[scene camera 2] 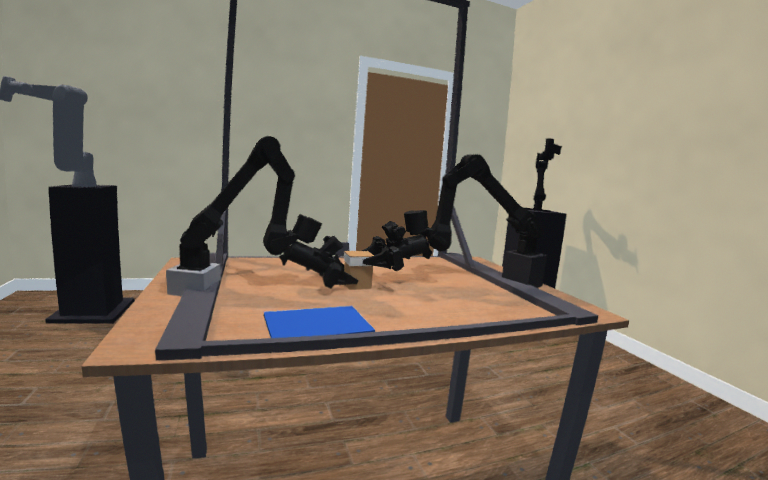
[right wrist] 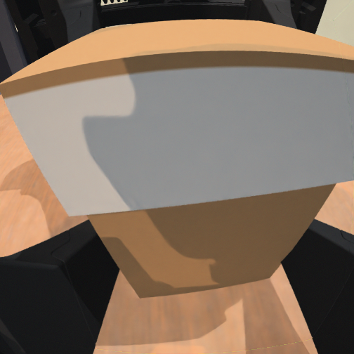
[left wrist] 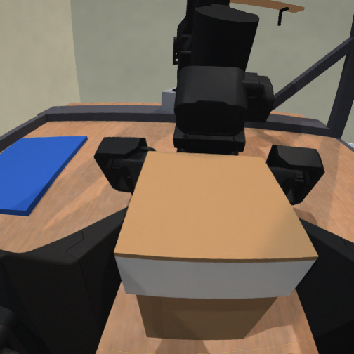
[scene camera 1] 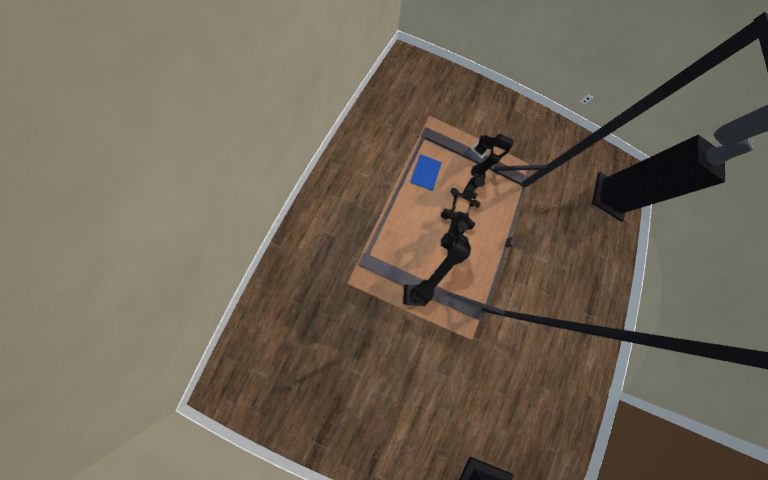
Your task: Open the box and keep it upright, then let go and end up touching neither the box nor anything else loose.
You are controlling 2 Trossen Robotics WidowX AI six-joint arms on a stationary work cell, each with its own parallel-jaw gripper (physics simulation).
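Where they show: left gripper, fingertip midpoint: (scene camera 2: 359, 258) (scene camera 1: 461, 208); right gripper, fingertip midpoint: (scene camera 2: 355, 278); left arm's base at its link origin: (scene camera 2: 526, 253) (scene camera 1: 416, 295); right arm's base at its link origin: (scene camera 2: 194, 266) (scene camera 1: 480, 149).
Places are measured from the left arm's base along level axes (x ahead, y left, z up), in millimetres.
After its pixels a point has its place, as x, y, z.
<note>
The box stands upright on the table between both arms. Its lid (scene camera 1: 462, 205) @(506, -245, -12) (scene camera 2: 355, 259) @(528, -219, -20) (left wrist: 212, 210) (right wrist: 225, 130), tan on top with pale grey sides, sits level on the tan body (scene camera 2: 365, 278) @(496, -210, -77) (left wrist: 205, 317) (right wrist: 230, 235). My left gripper (scene camera 1: 459, 213) @(496, -244, -27) (scene camera 2: 367, 255) @(496, -244, -27) (left wrist: 208, 218) has its fingers against two opposite sides of the lid and is shut on it. My right gripper (scene camera 1: 466, 198) @(503, -245, -85) (scene camera 2: 352, 275) @(503, -245, -85) (right wrist: 200, 213) is lower, shut on the body below the lid; its far finger is hidden in scene camera 2.
A flat blue panel (scene camera 1: 425, 172) @(735, -48, -100) (scene camera 2: 318, 322) @(742, -46, -100) (left wrist: 35, 170) lies on the table (scene camera 1: 396, 232) @(341, 109, -108) (scene camera 2: 464, 308) @(362, 44, -108), near the frame bar (scene camera 2: 373, 338) @(699, 88, -93) in scene camera 2. Frame bars border the work area, and posts rise at the table's far side. The two wrists face each other closely across the box.
</note>
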